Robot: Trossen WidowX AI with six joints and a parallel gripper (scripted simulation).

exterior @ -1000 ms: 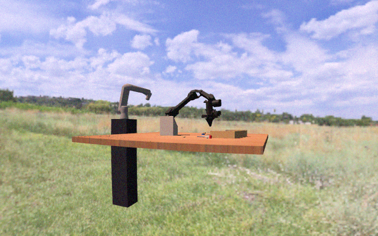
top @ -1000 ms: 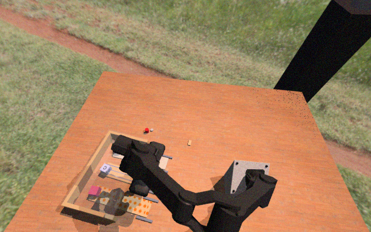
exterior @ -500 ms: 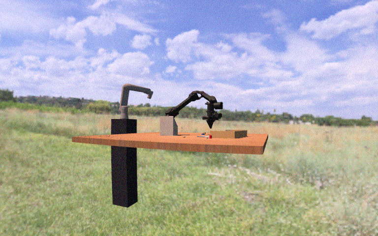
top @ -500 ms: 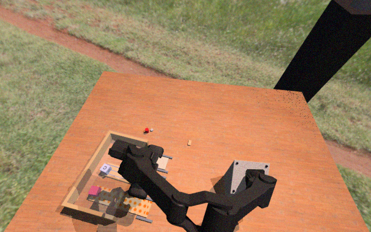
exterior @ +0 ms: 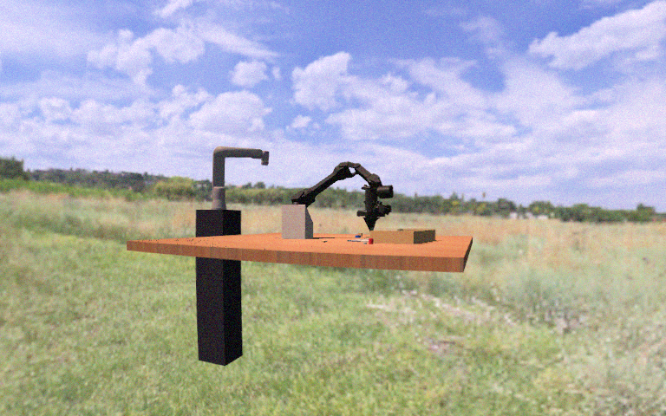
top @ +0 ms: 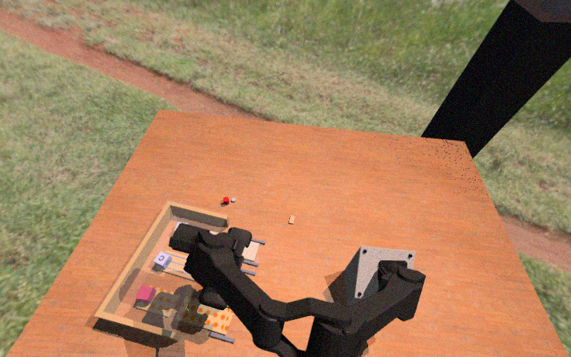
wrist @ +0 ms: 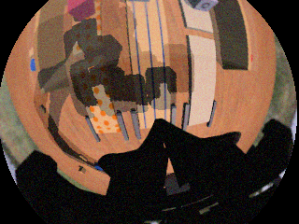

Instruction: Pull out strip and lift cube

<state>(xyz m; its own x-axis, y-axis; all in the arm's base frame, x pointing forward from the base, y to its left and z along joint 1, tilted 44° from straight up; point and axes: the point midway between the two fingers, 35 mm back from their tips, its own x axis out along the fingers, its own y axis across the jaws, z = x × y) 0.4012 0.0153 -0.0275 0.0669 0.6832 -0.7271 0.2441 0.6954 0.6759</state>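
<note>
My gripper tip is now 90 mm short of the blue-striped strip, 20 mm to the left of it and 40 mm above it. Also, from my gripper tip: orange-dotted strip: 60 mm ahead, 90 mm to the left, 40 mm below; red piece: 50 mm ahead, 250 mm to the right, 30 mm below; plain beige strip: 20 mm ahead, 100 mm to the right, 40 mm below.
</note>
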